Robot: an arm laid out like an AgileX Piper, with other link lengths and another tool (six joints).
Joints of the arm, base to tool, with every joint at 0 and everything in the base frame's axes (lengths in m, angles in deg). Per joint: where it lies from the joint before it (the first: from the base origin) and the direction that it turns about. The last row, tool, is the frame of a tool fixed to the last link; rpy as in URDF.
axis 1: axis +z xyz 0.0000 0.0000 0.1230
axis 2: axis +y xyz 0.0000 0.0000 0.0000
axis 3: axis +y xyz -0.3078 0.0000 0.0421
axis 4: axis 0.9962 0 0.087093 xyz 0.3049 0.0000 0.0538
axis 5: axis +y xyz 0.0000 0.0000 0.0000
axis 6: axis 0.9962 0 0.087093 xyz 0.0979 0.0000 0.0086
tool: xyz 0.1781 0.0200 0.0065 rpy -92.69 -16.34 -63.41
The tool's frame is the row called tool.
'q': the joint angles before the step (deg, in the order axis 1, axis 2, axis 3, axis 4, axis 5, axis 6). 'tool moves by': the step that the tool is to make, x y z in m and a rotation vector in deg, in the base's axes. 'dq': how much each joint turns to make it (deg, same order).
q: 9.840, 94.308, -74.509, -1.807, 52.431, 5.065
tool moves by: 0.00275, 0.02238, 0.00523, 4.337, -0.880, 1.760
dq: -0.001, 0.001, -0.108, 5.735, -1.451, -3.541
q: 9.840, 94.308, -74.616, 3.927, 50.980, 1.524
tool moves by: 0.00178, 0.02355, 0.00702, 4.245, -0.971, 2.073
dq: 0.216, 0.000, -0.109, 5.884, -1.234, -3.870
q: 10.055, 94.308, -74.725, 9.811, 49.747, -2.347
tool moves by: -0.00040, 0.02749, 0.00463, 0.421, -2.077, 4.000
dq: 2.923, 0.000, -0.061, 0.945, -1.839, -1.850
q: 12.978, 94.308, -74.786, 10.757, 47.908, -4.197
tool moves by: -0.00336, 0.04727, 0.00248, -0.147, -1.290, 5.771
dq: 5.510, 1.876, -2.382, -0.305, -0.660, -0.349
